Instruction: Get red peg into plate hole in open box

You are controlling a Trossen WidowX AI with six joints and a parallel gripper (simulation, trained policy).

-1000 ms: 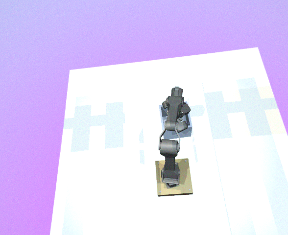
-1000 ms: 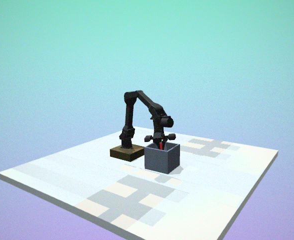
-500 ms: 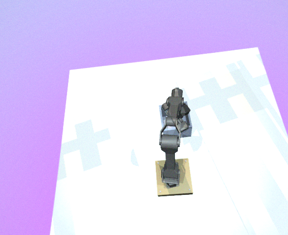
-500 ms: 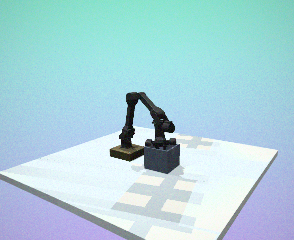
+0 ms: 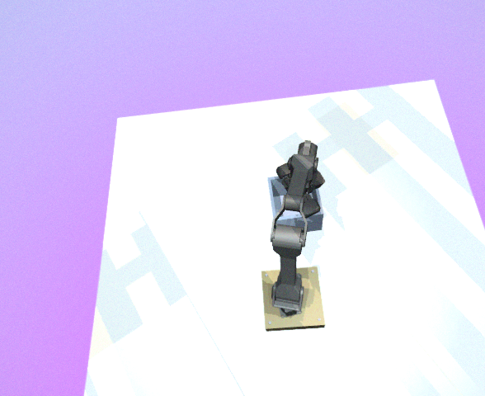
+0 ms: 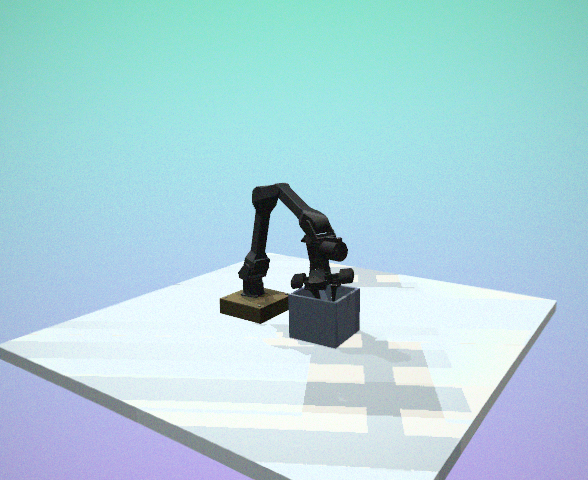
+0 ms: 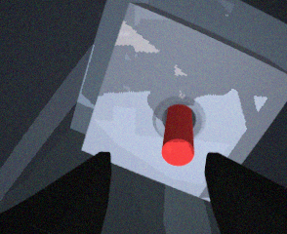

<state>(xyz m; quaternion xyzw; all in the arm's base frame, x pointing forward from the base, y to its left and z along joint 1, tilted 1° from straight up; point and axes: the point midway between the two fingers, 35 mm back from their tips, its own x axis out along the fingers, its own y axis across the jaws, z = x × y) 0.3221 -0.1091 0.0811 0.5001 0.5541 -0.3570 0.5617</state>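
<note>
Right now the red peg is 50 mm below my gripper tip and 10 mm behind it. The rest, counted from my gripper tip: pale plate: 50 mm below, 10 mm behind.
</note>
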